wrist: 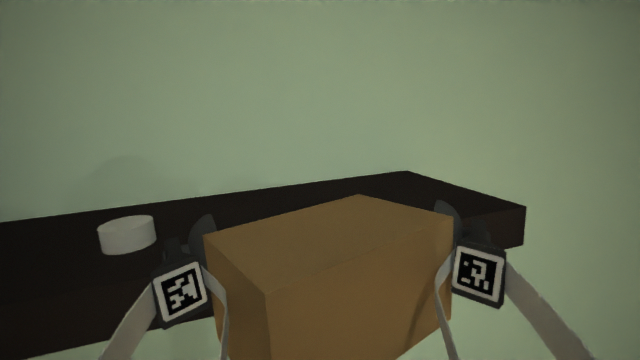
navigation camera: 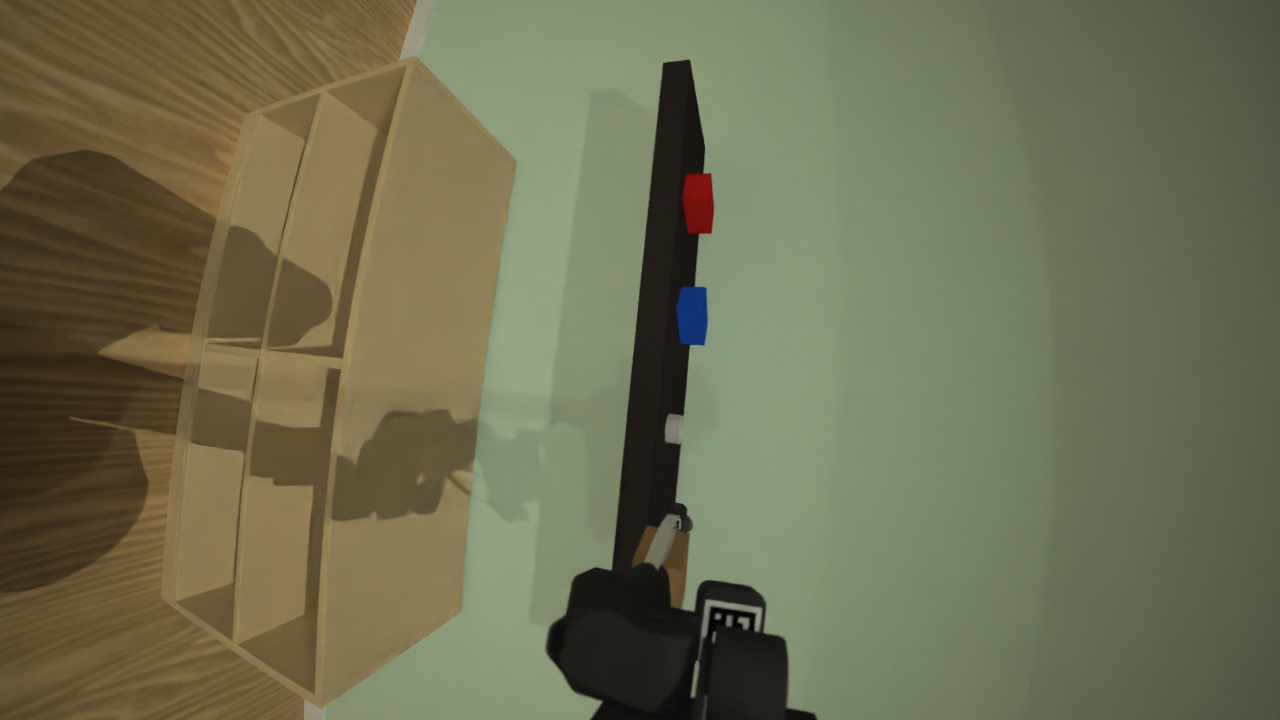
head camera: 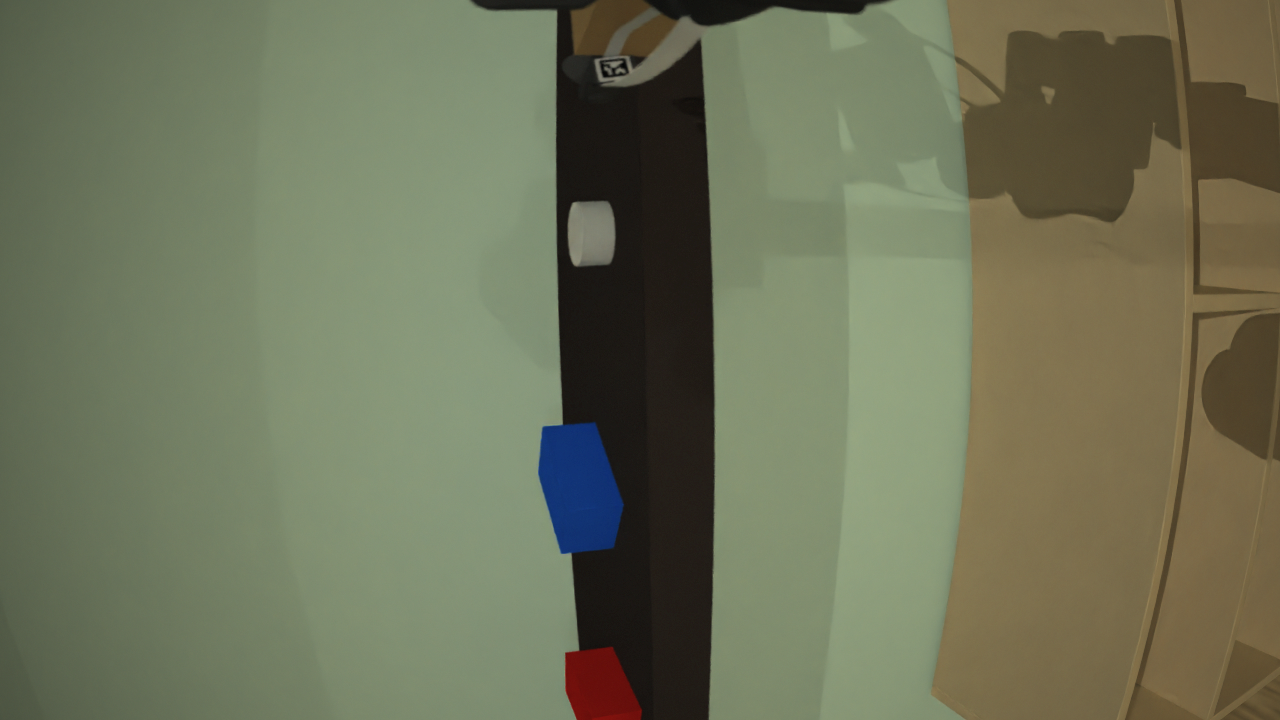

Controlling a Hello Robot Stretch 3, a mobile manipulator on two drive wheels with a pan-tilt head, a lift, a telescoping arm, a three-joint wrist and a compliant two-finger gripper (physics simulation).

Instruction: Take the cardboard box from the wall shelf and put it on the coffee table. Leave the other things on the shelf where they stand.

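Frame: origin at the robot's base, x back, y down, z right, level; metres.
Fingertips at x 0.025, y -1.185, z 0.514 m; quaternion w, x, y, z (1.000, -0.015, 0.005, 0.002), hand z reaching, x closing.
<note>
A point is followed by its place in that frame.
The brown cardboard box [head camera: 594, 28] {x -0.012, y -1.203, z 0.446 m} [navigation camera: 677, 582] {x 0.018, y -1.205, z 0.428 m} [wrist: 325, 280] is between the two fingertips of my gripper [wrist: 325, 232] {x 0.025, y -1.185, z 0.514 m}, which is shut on its sides. In the wrist view the box is tilted and stands in front of the dark wall shelf [head camera: 677, 358] {x -0.240, y -1.105, z 0.553 m} [navigation camera: 646, 268] {x -0.403, y -1.086, z 0.509 m} [wrist: 400, 186], with green wall showing beneath its lower right edge. The head and navigation views show one fingertip beside the box; my wrist hides the rest. The coffee table does not show in these views.
A white cylinder [head camera: 591, 233] {x -0.172, y -1.146, z 0.634 m} [navigation camera: 674, 428] {x -0.174, y -1.144, z 0.634 m} [wrist: 127, 235], a blue block [head camera: 580, 488] {x -0.364, y -1.157, z 0.601 m} [navigation camera: 691, 316] {x -0.365, y -1.154, z 0.598 m} and a red block [head camera: 599, 685] {x -0.544, y -1.155, z 0.544 m} [navigation camera: 698, 204] {x -0.546, y -1.155, z 0.520 m} stand on the shelf. A light wooden cabinet [head camera: 1056, 447] {x -0.397, y -0.610, z 0.578 m} [navigation camera: 429, 295] {x -0.370, y -0.610, z 0.551 m} with open compartments stands below, against the green wall.
</note>
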